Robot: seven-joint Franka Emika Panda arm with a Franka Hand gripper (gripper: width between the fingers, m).
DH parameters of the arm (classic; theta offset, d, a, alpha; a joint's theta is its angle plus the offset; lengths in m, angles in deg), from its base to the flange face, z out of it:
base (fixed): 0 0 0 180
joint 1: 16.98 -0.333 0 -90
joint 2: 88.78 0 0 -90
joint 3: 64.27 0.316 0.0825 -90
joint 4: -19.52 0 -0.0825 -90
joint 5: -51.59 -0.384 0 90
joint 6: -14.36 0 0.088 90
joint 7: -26.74 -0.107 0 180
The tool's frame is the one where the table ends.
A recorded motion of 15 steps. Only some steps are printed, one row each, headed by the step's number.
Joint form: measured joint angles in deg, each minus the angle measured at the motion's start. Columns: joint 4, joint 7, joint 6, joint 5, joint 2, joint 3, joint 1.
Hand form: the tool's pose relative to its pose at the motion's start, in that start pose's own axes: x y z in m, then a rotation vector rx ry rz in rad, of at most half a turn. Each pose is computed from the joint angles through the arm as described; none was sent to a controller.
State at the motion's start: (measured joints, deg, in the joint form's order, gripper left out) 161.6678 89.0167 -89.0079 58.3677 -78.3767 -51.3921 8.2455
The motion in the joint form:
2: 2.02 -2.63 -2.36 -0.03 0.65 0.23 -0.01
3: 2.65 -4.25 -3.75 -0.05 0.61 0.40 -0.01
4: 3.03 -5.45 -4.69 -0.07 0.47 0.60 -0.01
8: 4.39 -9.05 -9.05 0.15 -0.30 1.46 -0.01
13: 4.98 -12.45 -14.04 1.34 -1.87 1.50 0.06
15: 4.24 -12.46 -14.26 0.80 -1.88 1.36 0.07
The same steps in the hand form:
2: 0.0019 -0.0030 0.0092 -0.0167 0.0054 0.0416
3: 0.0042 -0.0026 0.0124 -0.0283 0.0112 0.0662
4: 0.0064 -0.0023 0.0147 -0.0354 0.0145 0.0831
8: 0.0163 0.0003 0.0229 -0.0740 0.0304 0.1265
13: 0.0226 0.0097 0.0288 -0.1217 0.0523 0.1695
15: 0.0226 0.0122 0.0223 -0.1296 0.0694 0.1770

